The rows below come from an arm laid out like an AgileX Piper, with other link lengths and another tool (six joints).
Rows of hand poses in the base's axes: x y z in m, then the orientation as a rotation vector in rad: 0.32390, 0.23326, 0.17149, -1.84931, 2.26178, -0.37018; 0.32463, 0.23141, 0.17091, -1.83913, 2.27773, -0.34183; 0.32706, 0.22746, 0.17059, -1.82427, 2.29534, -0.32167; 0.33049, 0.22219, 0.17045, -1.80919, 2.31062, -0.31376; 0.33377, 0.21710, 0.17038, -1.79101, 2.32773, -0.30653; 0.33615, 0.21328, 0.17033, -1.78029, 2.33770, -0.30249; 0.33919, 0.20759, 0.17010, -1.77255, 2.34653, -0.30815; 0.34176, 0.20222, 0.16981, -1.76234, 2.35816, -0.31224; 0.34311, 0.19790, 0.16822, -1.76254, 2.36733, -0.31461; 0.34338, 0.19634, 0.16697, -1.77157, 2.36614, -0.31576
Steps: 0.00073, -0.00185, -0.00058, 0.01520, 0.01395, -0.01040; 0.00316, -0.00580, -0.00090, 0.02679, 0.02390, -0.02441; 0.00659, -0.01107, -0.00104, 0.03210, 0.02825, -0.03830; 0.00987, -0.01616, -0.00111, 0.03752, 0.03204, -0.05458; 0.01225, -0.01998, -0.00116, 0.04057, 0.03419, -0.06414; 0.01529, -0.02567, -0.00139, 0.03716, 0.03382, -0.07251; 0.01786, -0.03104, -0.00168, 0.03456, 0.03455, -0.08327; 0.01921, -0.03536, -0.00327, 0.02950, 0.03964, -0.08790; 0.01948, -0.03692, -0.00452, 0.02549, 0.04307, -0.08326
